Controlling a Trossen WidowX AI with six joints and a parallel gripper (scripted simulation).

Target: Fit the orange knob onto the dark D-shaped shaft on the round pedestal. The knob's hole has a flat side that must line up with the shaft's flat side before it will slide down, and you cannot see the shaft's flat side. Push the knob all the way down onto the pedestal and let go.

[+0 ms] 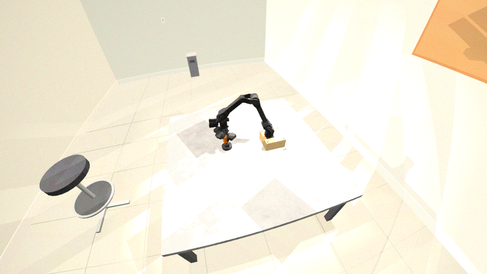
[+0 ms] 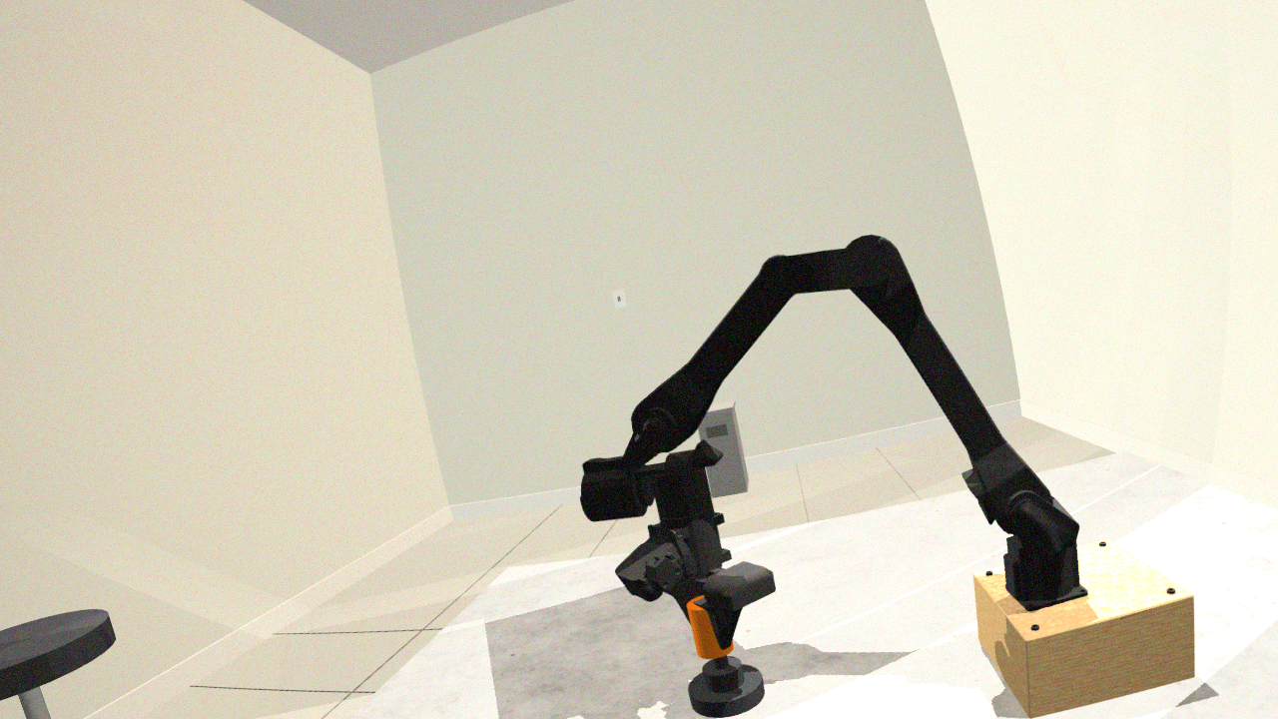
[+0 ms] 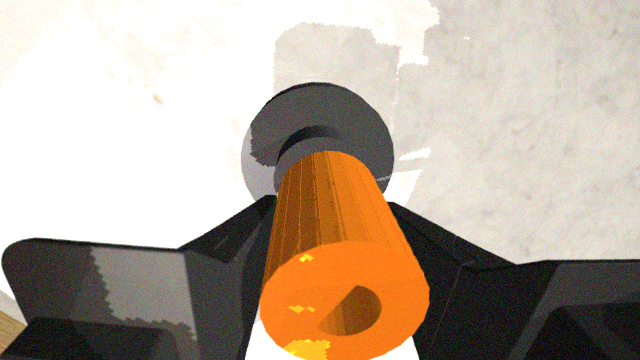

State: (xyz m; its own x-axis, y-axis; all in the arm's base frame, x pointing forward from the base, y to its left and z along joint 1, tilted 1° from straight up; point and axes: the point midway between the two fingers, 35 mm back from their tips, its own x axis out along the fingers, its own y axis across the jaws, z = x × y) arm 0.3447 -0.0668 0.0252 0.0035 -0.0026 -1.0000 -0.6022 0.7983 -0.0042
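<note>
Right now my gripper tip is 2 cm below the orange knob. Also, from my gripper tip: dark shaft 4 cm below.
</note>
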